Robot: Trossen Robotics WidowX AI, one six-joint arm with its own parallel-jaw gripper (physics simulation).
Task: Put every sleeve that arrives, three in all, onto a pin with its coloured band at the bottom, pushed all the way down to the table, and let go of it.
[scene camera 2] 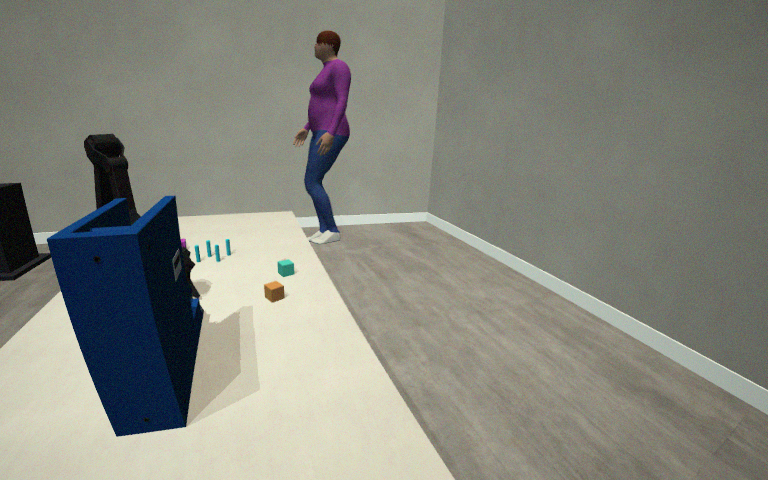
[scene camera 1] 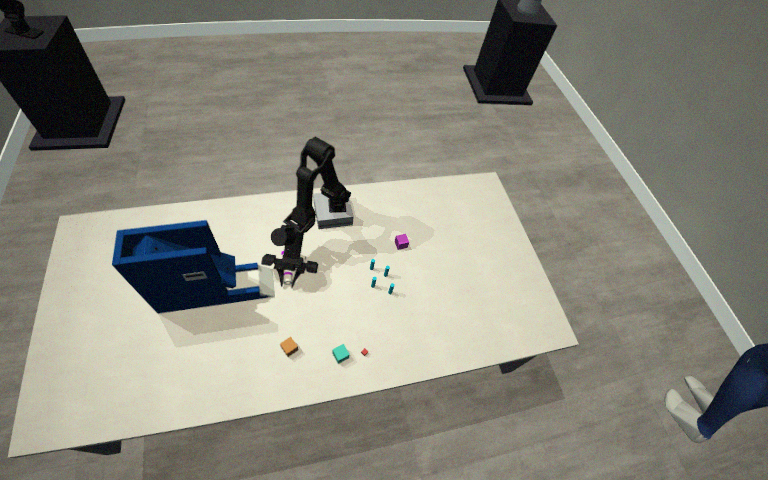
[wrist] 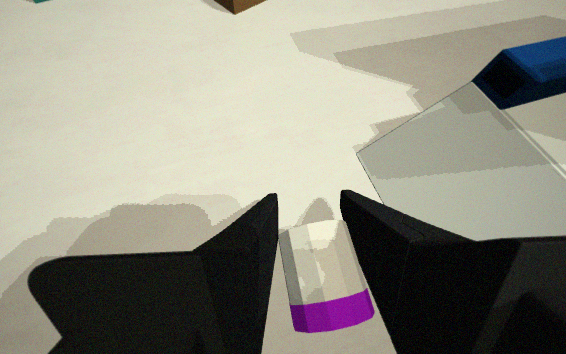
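Observation:
My gripper (scene camera 1: 288, 280) (wrist: 308, 200) is down at the table just right of the blue chute's white ramp (scene camera 1: 266, 280) (wrist: 415, 175). It is shut on a pale sleeve (scene camera 1: 287, 276) (wrist: 321, 260). The sleeve's purple band (wrist: 332, 312) is at the end nearest the wrist camera. Several teal pins (scene camera 1: 372, 264) (scene camera 1: 391, 289) (scene camera 2: 208, 248) stand upright in a small square to the right, all bare. A trace of purple (scene camera 1: 282, 252) shows behind the arm; the other sleeves are hidden.
The blue chute box (scene camera 1: 182, 267) (scene camera 2: 163, 310) stands at the table's left. A purple cube (scene camera 1: 401, 241), an orange cube (scene camera 1: 289, 346) (scene camera 2: 274, 290), a teal cube (scene camera 1: 340, 353) (scene camera 2: 285, 268) and a small red cube (scene camera 1: 364, 351) lie around. A person (scene camera 2: 327, 119) stands beyond the table.

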